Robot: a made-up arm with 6 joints.
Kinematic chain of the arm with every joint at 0, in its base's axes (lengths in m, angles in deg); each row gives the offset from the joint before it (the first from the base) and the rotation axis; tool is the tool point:
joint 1: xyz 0 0 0.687 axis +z
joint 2: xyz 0.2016 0 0 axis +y
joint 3: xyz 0 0 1.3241 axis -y
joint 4: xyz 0 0 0.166 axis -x
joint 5: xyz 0.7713 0 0 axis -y
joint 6: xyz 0.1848 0 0 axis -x
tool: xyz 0 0 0
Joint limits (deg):
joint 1: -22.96..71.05
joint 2: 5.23..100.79
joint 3: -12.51..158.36
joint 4: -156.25..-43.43
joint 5: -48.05..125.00
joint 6: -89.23..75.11
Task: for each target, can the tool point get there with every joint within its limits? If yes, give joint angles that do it. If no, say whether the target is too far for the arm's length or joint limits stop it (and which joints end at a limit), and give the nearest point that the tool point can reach.
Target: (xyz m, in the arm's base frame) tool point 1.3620 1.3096 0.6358
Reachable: yes | joints 47.62 59.92 0.74 -119.64 50.20 59.93
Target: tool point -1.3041 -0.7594 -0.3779
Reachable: no: joint limits stop it (at a limit: joint 1, joint 2, joint 3) | nearest point 1.0587 -0.5433 -0.3380 | short by 2.373 m
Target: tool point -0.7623 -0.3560 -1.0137
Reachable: no: joint limits stop it (at a limit: joint 1, joint 2, joint 3, joint 4) | nearest point 1.0682 -0.5140 -0.3944 | short by 1.939 m
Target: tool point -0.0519 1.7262 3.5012
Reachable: no: too far | nearest point 0.3082 1.1861 2.7174 | short by 1.018 m
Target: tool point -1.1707 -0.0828 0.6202
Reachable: no: joint limits stop it (at a limit: joint 2, joint 3, joint 4) | nearest point -0.5053 -0.0357 2.0811 | short by 1.606 m
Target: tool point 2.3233 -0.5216 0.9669
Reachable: yes | joints -8.80 85.95 88.69 -97.34 60.85 -36.62
